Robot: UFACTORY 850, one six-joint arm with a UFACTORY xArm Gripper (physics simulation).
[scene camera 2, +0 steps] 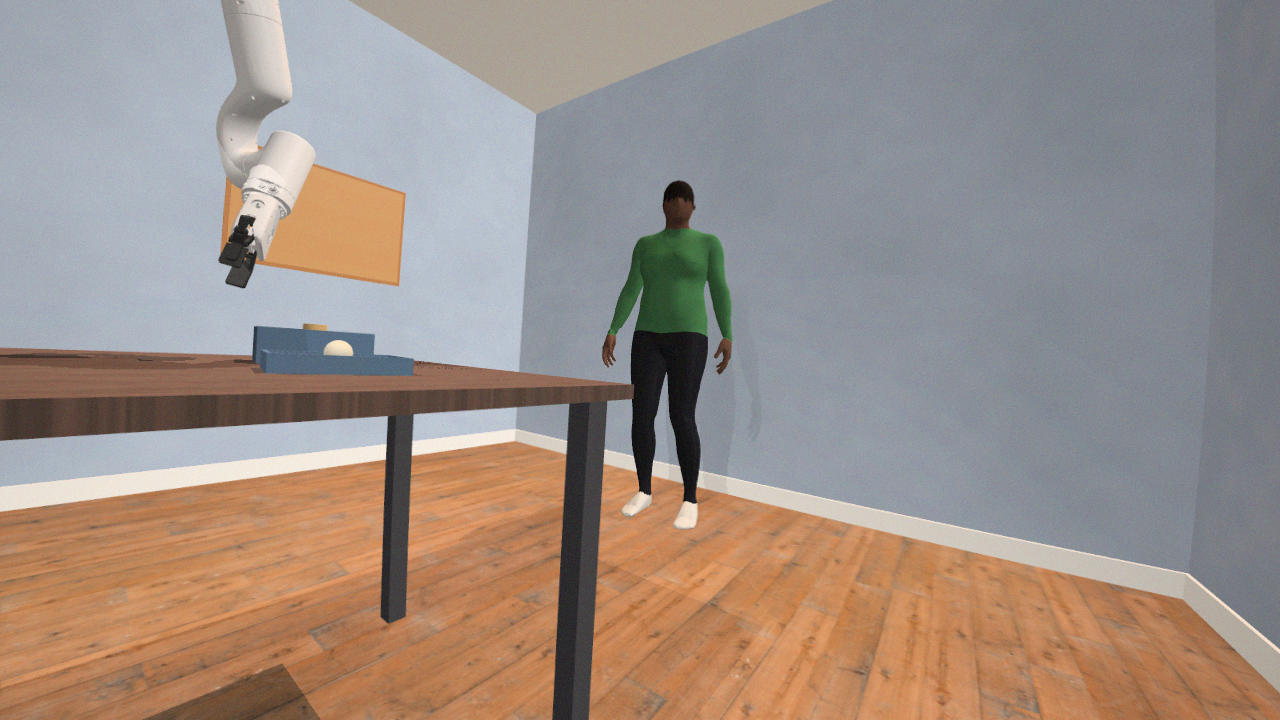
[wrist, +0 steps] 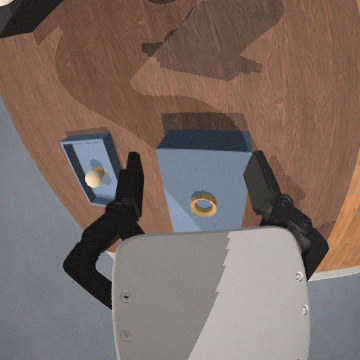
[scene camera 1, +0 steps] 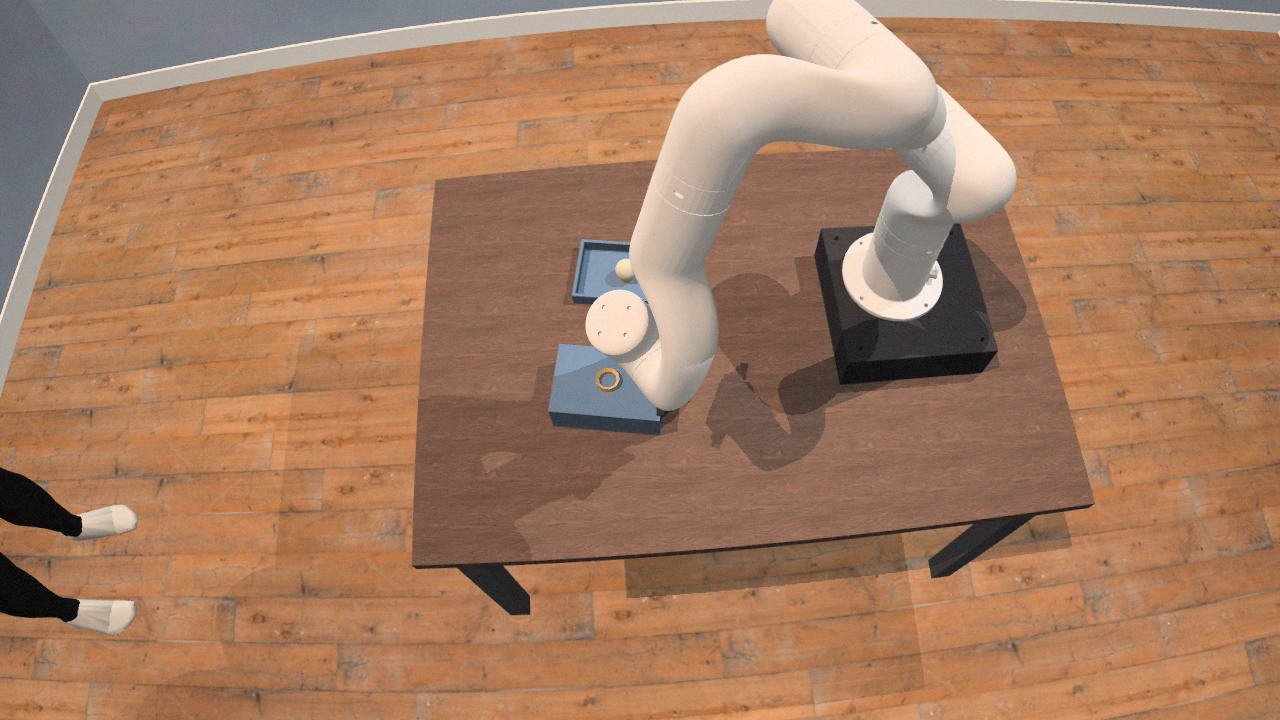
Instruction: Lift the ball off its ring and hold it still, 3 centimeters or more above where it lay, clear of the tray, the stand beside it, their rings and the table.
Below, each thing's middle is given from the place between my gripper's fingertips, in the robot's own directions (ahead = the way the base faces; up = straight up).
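My gripper is 120 mm above the blue stand (scene camera 2: 313, 337), 130 mm short of it and 10 mm to the left of it. Going by their middles, the stand is the nearest to my gripper of the things named here. As for the shallow blue tray (scene camera 2: 271, 361), it is 140 mm lower than my hand, 140 mm ahead of it and 260 mm to the right of it.
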